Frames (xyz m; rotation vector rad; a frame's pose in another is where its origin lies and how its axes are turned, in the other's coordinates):
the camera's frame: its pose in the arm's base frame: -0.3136 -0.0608 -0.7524 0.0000 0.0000 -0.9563
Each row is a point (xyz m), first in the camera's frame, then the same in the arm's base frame.
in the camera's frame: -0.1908 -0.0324 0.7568
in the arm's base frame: -0.4501 0.0764 0.0044
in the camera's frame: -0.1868 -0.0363 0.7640
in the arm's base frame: -0.4510 0.0709 0.0116
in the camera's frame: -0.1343 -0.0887 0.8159
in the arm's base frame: -0.4635 -0.0022 0.0635
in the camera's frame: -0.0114 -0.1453 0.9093
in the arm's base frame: -0.4389 -0.1353 0.1569
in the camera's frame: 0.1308 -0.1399 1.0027
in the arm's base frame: -0.3525 -0.2483 0.2503
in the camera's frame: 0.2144 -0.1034 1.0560
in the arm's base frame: -0.2745 -0.2956 0.3036
